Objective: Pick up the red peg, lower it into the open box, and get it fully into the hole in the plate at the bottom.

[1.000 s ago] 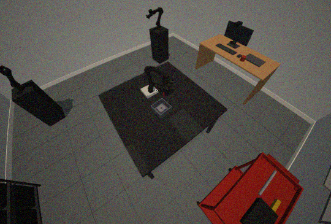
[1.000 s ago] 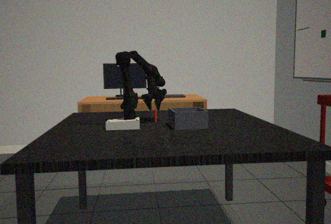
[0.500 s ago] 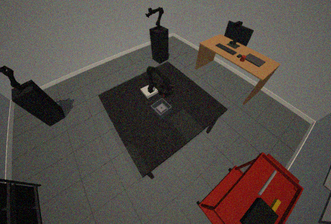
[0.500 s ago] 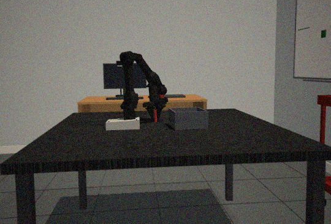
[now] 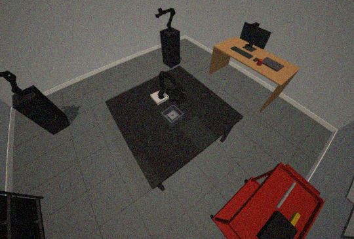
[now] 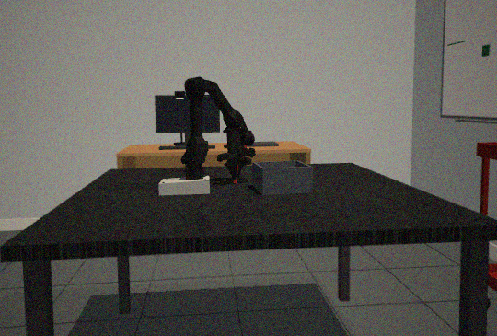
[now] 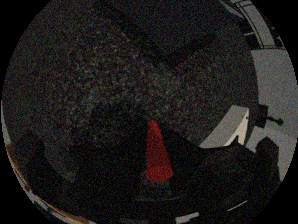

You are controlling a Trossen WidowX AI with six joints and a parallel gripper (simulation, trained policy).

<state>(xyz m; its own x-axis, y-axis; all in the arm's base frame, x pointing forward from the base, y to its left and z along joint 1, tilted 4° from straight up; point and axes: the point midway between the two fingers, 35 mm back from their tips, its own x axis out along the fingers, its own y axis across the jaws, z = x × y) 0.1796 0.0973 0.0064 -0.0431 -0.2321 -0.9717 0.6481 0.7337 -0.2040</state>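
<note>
My gripper tip is 150 mm short of the plate, 170 mm to the left of it and 30 mm below it. Also, from my gripper tip: grey box: 150 mm ahead, 170 mm to the right, 10 mm above; red peg: 10 mm to the left, 30 mm above.
</note>
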